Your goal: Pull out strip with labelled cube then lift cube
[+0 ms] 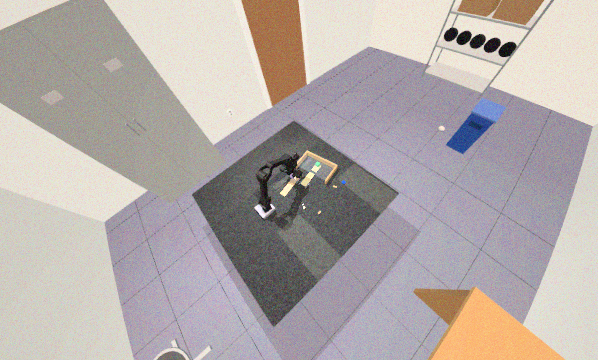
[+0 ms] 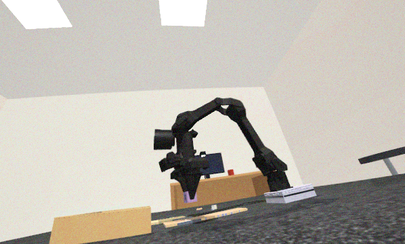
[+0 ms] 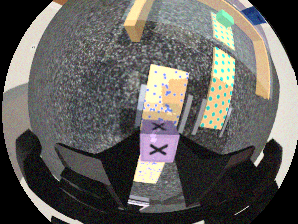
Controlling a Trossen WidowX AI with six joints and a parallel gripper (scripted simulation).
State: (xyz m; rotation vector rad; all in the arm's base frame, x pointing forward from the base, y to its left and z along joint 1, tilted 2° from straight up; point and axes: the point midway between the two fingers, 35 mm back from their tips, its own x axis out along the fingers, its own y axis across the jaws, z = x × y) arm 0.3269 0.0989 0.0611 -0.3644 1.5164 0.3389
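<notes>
Now: gripper tip 40 mm past the strip, 20 mm to the left of it and 50 mm above it. The rest, counted from my gripper tip: small blue block 310 mm ahead, 300 mm to the right, 50 mm below.
</notes>
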